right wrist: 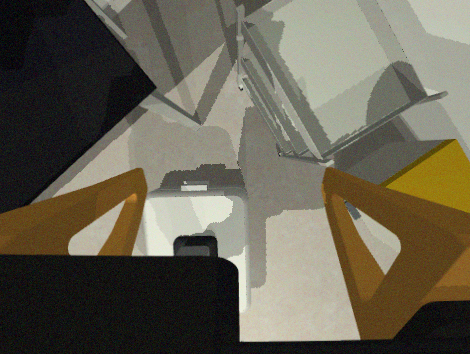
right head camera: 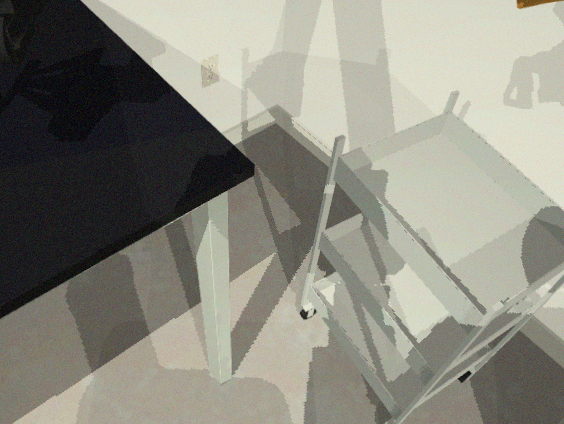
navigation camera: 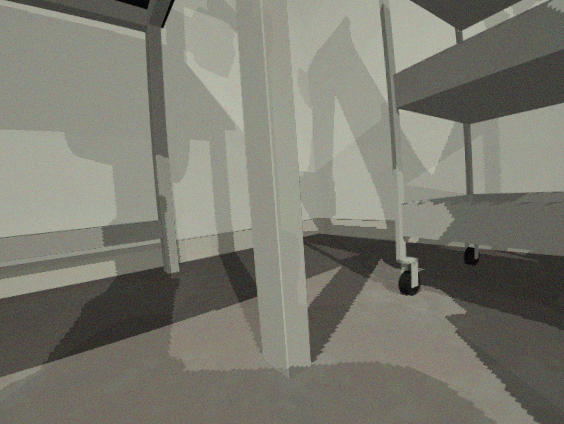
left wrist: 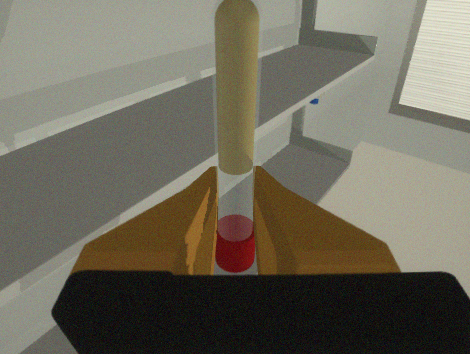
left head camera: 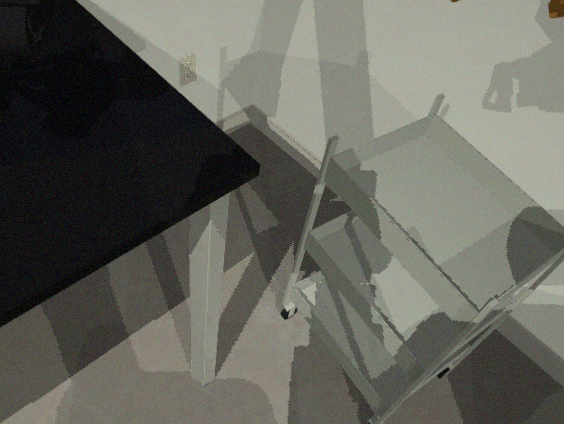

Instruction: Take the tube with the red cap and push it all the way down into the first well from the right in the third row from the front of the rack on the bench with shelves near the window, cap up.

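Frame: origin at the left arm's base, x ahead, y left, z up, level; centimetres.
Seen in the pictures: left gripper, fingertip midpoint: (left wrist: 235, 178); right gripper, fingertip midpoint: (right wrist: 234, 177) (left head camera: 502, 3).
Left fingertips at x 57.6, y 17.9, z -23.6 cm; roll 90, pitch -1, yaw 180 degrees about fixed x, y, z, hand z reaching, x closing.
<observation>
Offsets run from my left fingertips to a thing's top centre. Level surfaces: height alone.
The tube with the red cap @[dx +0.0, dy -0.9, dz +4.1 cm] (left wrist: 236, 125) is held upright in the picture of the left wrist view, its rounded, yellow-filled end away from the palm and its red cap close to the palm. My left gripper (left wrist: 235, 178) is shut on it, with one orange finger on each side of the clear part. My right gripper (right wrist: 234, 177) is open, its two fingers wide apart above the floor with no object between them. The rack does not show in these views. A dark bench top @[dz -26.0 cm] (left head camera: 110, 165) (right head camera: 110, 165) (right wrist: 55, 100) lies at the left.
A grey wheeled cart (left head camera: 450, 200) (right head camera: 425, 285) (navigation camera: 475, 75) stands right of the bench corner. A bench leg (left head camera: 205, 310) (right head camera: 216, 310) (navigation camera: 280, 200) stands below that corner. Grey shelves (left wrist: 125, 130) and a window blind (left wrist: 440, 60) show in the left wrist view. A yellow object @[dx -32.4, dy -141.6, dz -72.4 cm] (right wrist: 440, 175) lies at the right.
</observation>
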